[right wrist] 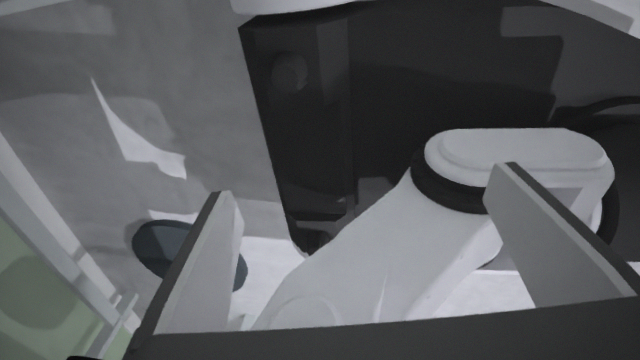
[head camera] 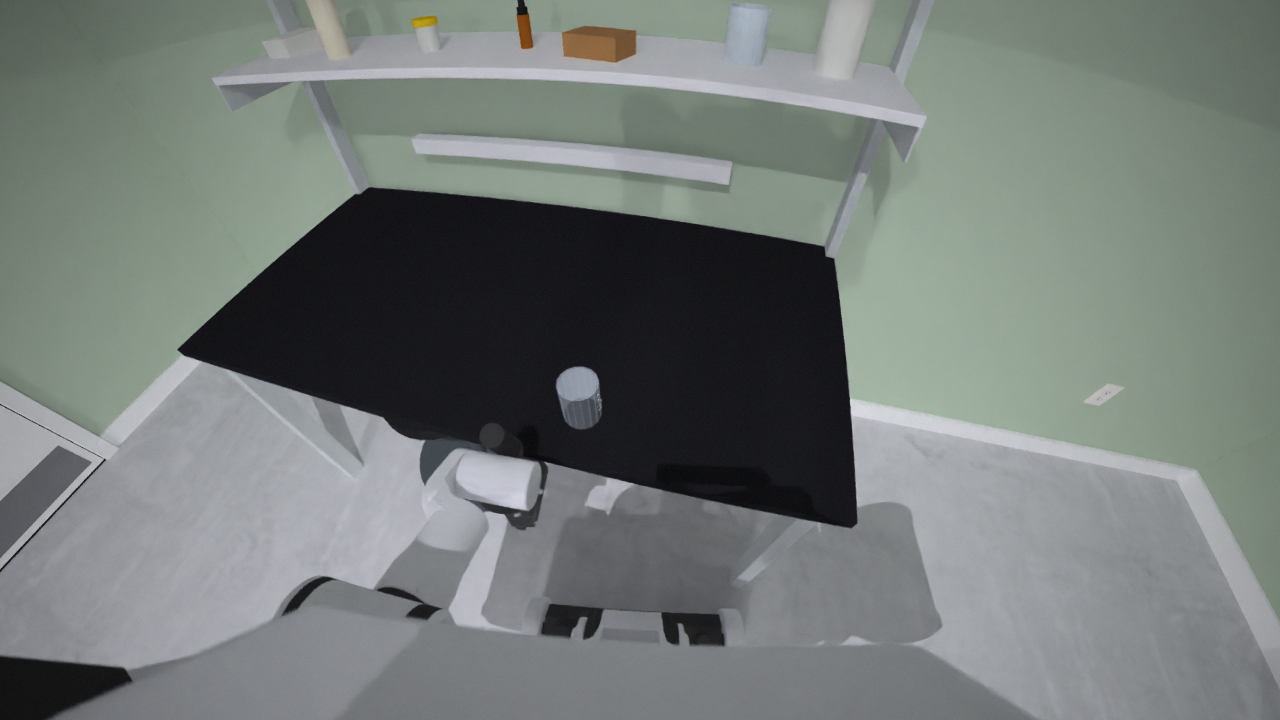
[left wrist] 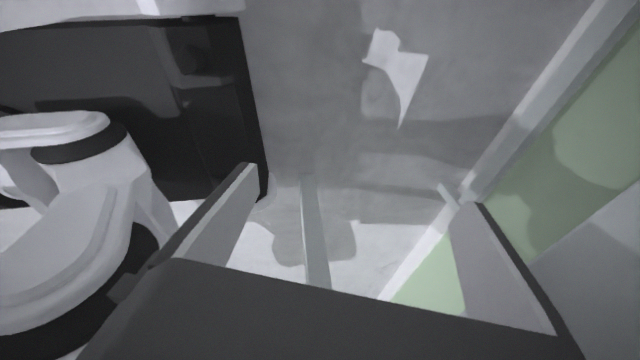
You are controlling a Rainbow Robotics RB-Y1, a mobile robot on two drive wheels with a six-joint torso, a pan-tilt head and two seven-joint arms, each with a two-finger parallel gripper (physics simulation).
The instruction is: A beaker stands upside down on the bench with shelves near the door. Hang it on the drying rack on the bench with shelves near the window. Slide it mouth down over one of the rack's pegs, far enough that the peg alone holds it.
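Frame: origin at the robot's base, x back, y left, z down, level; centimetres.
Where they show: left gripper, fingertip midpoint: (left wrist: 354,195); right gripper, fingertip midpoint: (right wrist: 360,194).
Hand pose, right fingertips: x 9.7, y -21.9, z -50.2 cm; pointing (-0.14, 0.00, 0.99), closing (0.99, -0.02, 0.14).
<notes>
Each offset is from my right fingertips to the top centre of the thing. "pt": to the spot under its first point. Level surfaces: height alone.
The beaker {dx -42.4, dy +33.0, dz -35.1 cm} (head camera: 580,399), clear and bluish, stands upside down on the black bench {dz -26.1 cm} (head camera: 501,286), near its front edge, in the head view. My left arm (head camera: 497,480) is at the bench's front edge, lower left of the beaker; its fingers cannot be made out there. In the left wrist view my left gripper (left wrist: 354,195) is open, with floor and a bench leg beyond its fingers. My right gripper (right wrist: 360,194) is open and empty in the right wrist view. The beaker does not show in either wrist view. The drying rack does not show in any view.
A shelf (head camera: 537,71) above the bench's back carries an orange-brown box {pt dx -85.8, dy +33.0, dz -74.6 cm} (head camera: 597,43), a blue-tinted container {pt dx -86.6, dy +7.5, dz -76.7 cm} (head camera: 746,35) and several other items. A grey-white rail (head camera: 572,156) runs along the wall below it. A dark round disc (right wrist: 162,245) lies on the floor.
</notes>
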